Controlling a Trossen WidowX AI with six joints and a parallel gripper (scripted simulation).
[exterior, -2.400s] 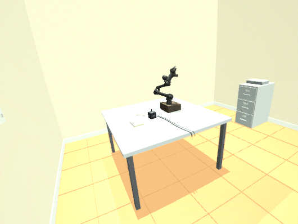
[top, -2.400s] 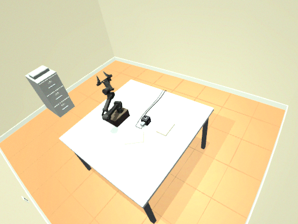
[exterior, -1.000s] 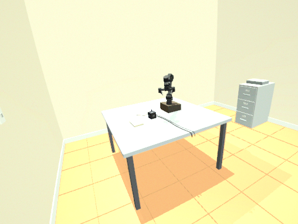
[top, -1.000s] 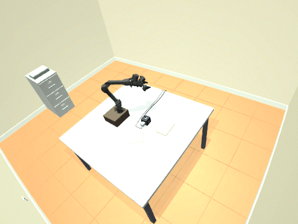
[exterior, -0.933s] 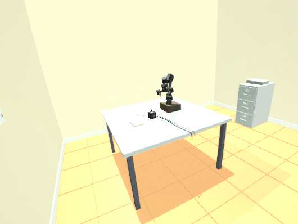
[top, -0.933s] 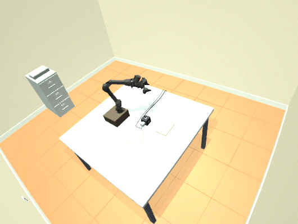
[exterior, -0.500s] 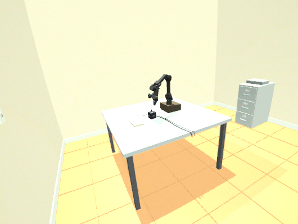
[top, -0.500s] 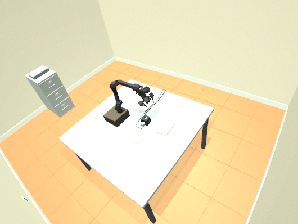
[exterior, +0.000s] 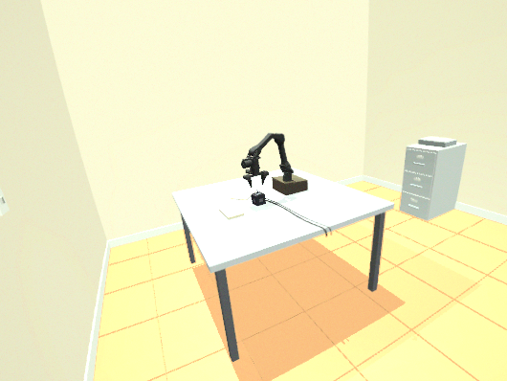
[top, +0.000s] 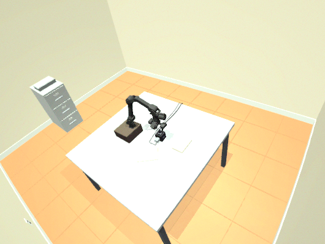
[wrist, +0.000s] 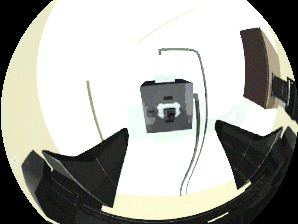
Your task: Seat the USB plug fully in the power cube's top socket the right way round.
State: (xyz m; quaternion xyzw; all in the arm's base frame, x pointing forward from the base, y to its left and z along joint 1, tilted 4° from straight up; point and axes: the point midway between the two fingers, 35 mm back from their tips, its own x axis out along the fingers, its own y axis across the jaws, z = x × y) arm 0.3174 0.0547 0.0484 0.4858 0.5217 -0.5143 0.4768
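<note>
My gripper tip is now 4 cm above the USB plug.
</note>
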